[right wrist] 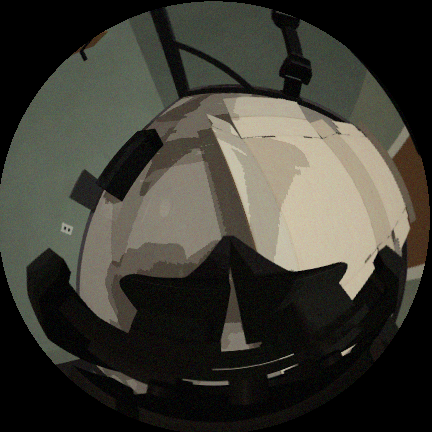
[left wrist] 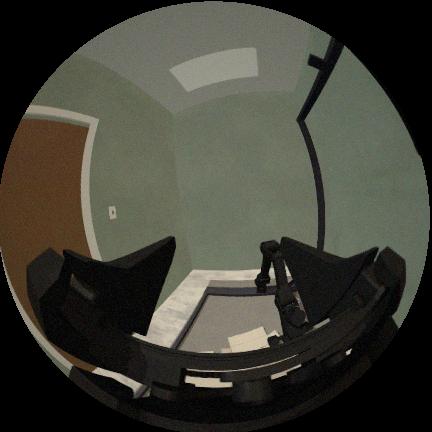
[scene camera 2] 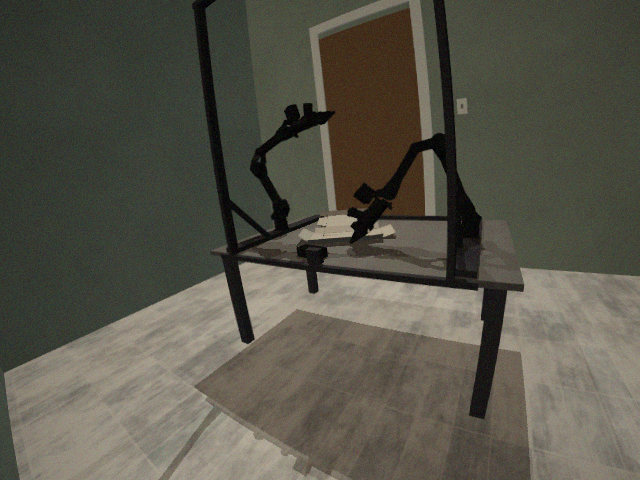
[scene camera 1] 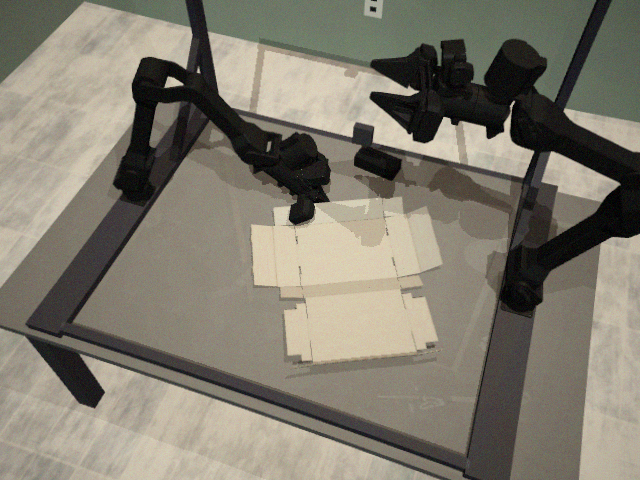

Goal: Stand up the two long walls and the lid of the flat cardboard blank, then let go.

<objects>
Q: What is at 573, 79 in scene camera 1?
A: A black frame post.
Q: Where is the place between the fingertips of my right gripper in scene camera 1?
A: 328, 203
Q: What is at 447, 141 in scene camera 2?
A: A black frame post.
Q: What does the black block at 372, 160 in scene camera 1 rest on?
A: The table.
</objects>
